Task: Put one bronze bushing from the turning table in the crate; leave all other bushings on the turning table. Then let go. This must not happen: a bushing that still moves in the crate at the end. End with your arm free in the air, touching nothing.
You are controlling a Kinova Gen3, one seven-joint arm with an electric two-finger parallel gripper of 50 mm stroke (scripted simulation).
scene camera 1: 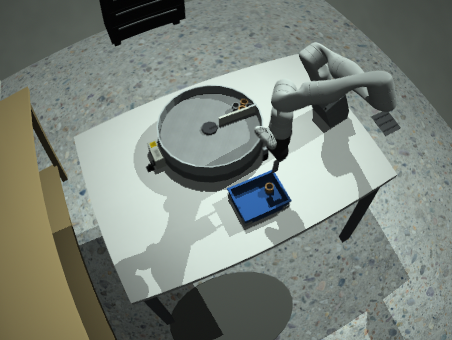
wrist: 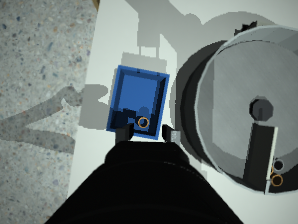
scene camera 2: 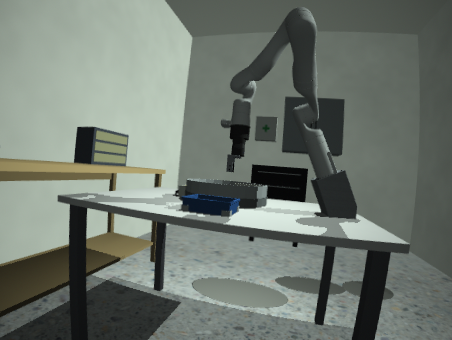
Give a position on a blue crate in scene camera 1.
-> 249, 196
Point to a round grey turning table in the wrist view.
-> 243, 87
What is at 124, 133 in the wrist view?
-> My gripper.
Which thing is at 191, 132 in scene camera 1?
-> A round grey turning table.
